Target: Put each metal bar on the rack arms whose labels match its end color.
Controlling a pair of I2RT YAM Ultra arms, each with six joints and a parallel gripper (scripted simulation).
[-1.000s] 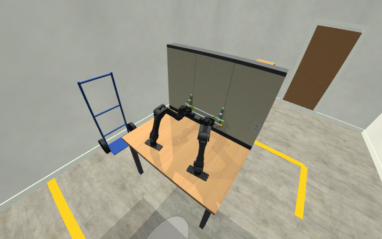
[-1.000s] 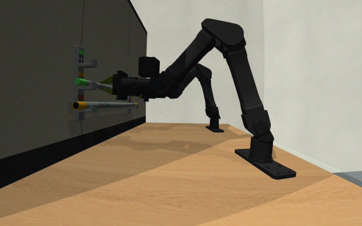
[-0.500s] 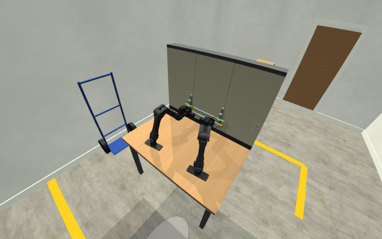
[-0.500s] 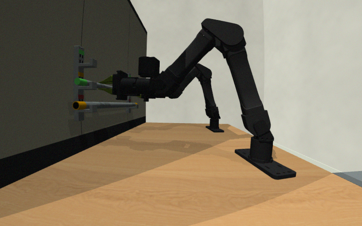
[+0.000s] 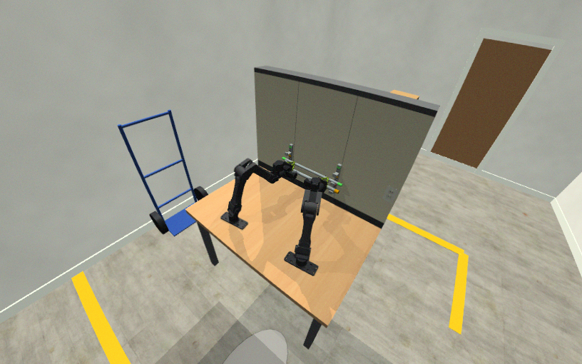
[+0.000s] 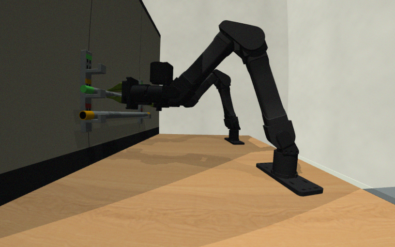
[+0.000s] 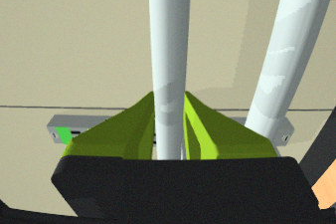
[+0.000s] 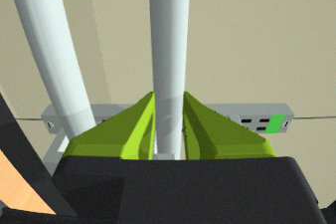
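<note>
Now: the green-ended bar 15 cm to the left of my right hand and 2 cm ahead of it. The rest, counted from my right hand: orange-ended bar (15 cm to the left, 7 cm below, 2 cm ahead); wall panel (19 cm above, 13 cm to the left, 12 cm ahead).
Right now my left hand is 15 cm to the left of the green-ended bar. The rest, counted from my left hand: orange-ended bar 14 cm to the right, 7 cm below; wall panel 10 cm ahead, 16 cm to the right, 19 cm above.
</note>
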